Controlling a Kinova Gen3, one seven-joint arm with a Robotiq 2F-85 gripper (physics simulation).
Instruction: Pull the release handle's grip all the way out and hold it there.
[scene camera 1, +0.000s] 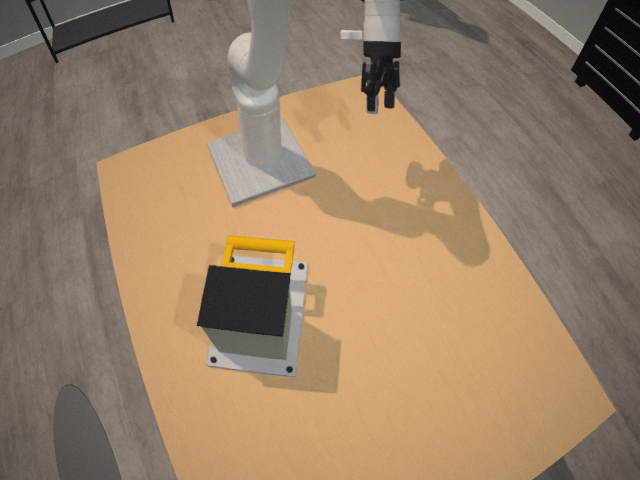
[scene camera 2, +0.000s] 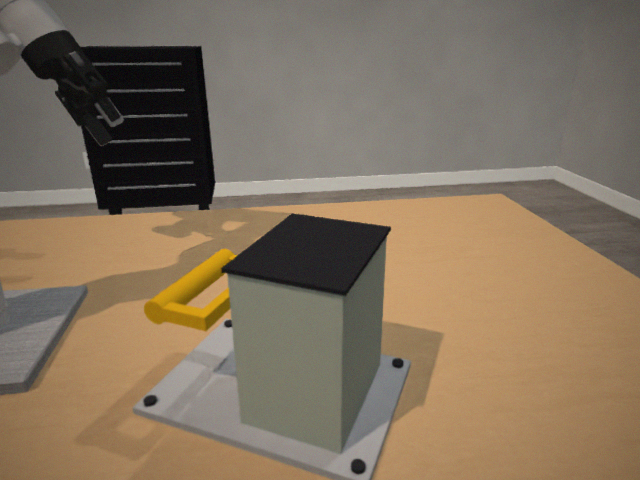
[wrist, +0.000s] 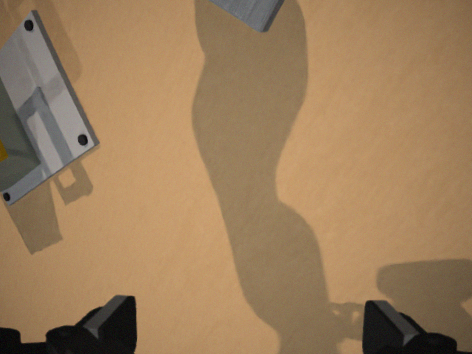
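Observation:
The release handle's yellow grip is a bar on two side arms, standing out from the grey-green box on the side facing the robot's base. A small yellow part shows at the wrist view's left edge. The box has a black lid and stands on a light grey plate with black bolts. My gripper is open and empty, high up and well apart from the handle. How the handle's arms enter the box is hidden.
The robot's grey base slab lies near the handle's side of the box. The tan table top bears the arm's shadow. A black drawer cabinet stands beyond the table.

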